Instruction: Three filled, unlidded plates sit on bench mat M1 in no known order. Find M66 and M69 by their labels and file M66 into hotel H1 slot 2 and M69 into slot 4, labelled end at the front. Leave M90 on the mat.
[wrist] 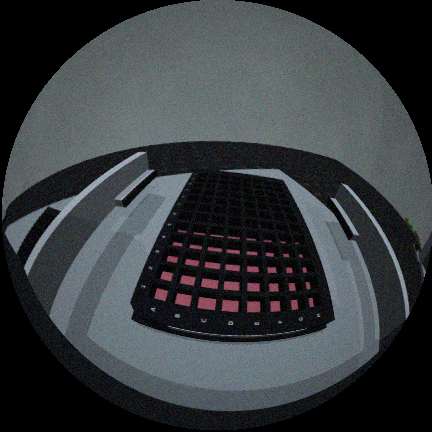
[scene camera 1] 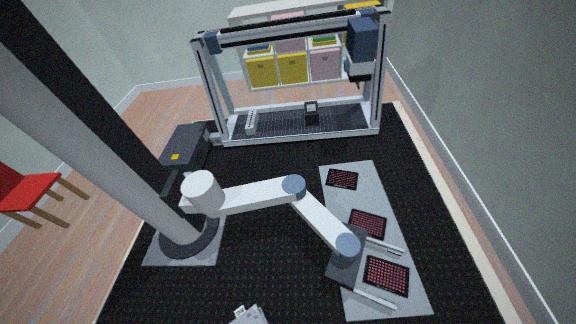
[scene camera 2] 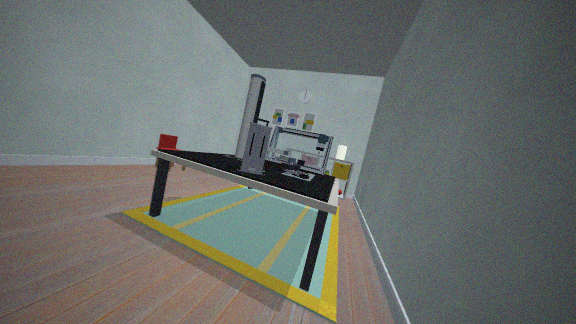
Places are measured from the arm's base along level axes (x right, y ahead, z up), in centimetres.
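Pixels of known places: gripper, fingertip midpoint: [wrist: 248, 171] [scene camera 1: 399, 278] [scene camera 2: 304, 174]; arm's base, origin of the base link: [scene camera 1: 191, 228] [scene camera 2: 241, 159].
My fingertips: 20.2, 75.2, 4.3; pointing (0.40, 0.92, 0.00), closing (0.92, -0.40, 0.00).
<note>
For each thing: its middle in the pictures, then the offset to it from my fingertips, as dx, dy, dz. "pt": a spot on its surface instead. Level surfaces: height alone.
- middle plate, body centre: [wrist: 30, 266] [scene camera 1: 366, 223] -18.6, -5.5, -2.0
- far plate, body centre: [scene camera 1: 341, 178] -39.4, -11.5, -2.0
- Hotel H1, body centre: [scene camera 2: 257, 146] +35.8, -29.5, +14.9
- dark bench, its level: dz -3.0
- dark grey box, surface spot: [scene camera 1: 186, 144] pt -58.2, -84.3, +8.4
Three black plates with pink-filled wells lie in a row on the grey mat M1 [scene camera 1: 350, 199] [wrist: 225, 365]. The near plate, M66 [scene camera 1: 386, 276] [wrist: 230, 285], lies flat between the fingers of my open gripper [scene camera 1: 392, 278] [wrist: 248, 171], with mat showing between it and each finger. Its labelled end faces the wrist camera, but the label is too steep to read. The middle plate [scene camera 1: 367, 223] [wrist: 37, 235] is just outside one finger. The far plate [scene camera 1: 342, 179] lies farther along the mat. Their labels are unreadable. Hotel H1 [scene camera 1: 248, 317] [scene camera 2: 257, 147] is an upright grey tower; its slots are hidden.
A gantry frame [scene camera 1: 300, 139] stands at the back of the dark bench [scene camera 1: 270, 250] [scene camera 2: 210, 162]. A dark grey box [scene camera 1: 186, 144] is left of it. The arm's column [scene camera 1: 125, 170] [scene camera 2: 247, 112] rises at the left. A red chair [scene camera 1: 27, 190] [scene camera 2: 168, 142] stands beyond the bench.
</note>
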